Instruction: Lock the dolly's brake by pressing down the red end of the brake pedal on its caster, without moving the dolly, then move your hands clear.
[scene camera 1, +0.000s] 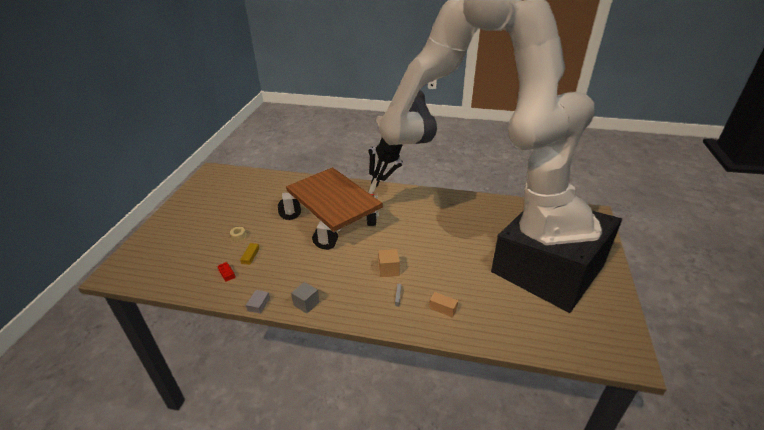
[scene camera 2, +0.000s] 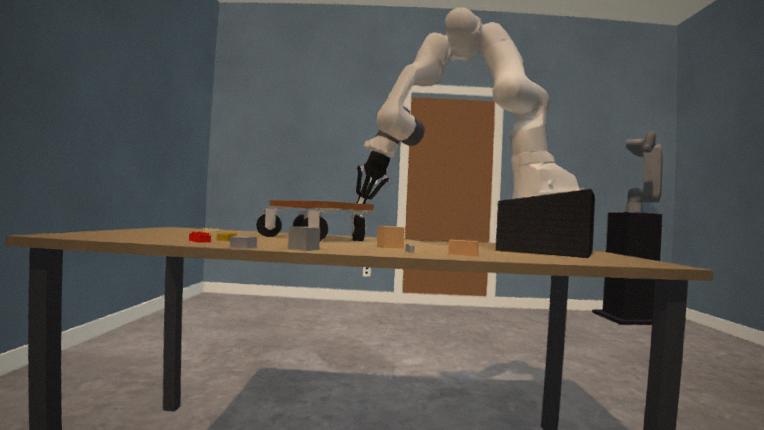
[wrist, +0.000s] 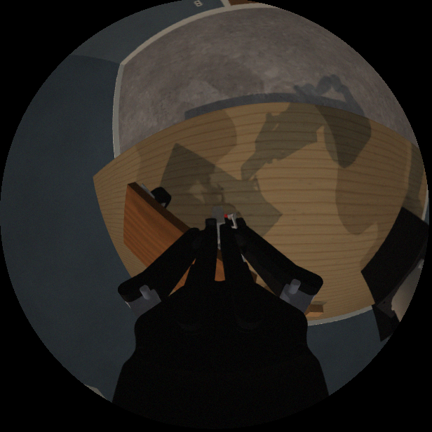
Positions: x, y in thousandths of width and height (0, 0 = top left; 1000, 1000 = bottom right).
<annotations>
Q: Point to a dolly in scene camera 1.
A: At 442, 469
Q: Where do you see a dolly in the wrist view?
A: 346, 529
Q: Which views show my gripper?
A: Scene camera 1, scene camera 2 and the wrist view: all of them.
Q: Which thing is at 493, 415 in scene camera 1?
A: My gripper.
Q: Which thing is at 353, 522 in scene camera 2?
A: A dolly.
</annotations>
